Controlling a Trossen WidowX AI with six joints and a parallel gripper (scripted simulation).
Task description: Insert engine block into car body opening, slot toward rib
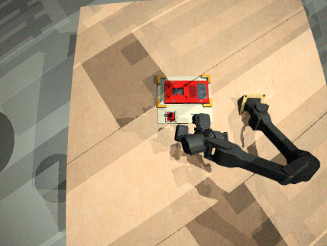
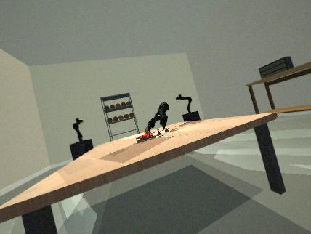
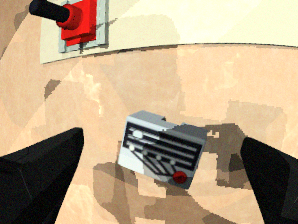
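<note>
Right now my gripper tip is 3 cm above the engine block, 1 cm to the right of it and 1 cm short of it.
</note>
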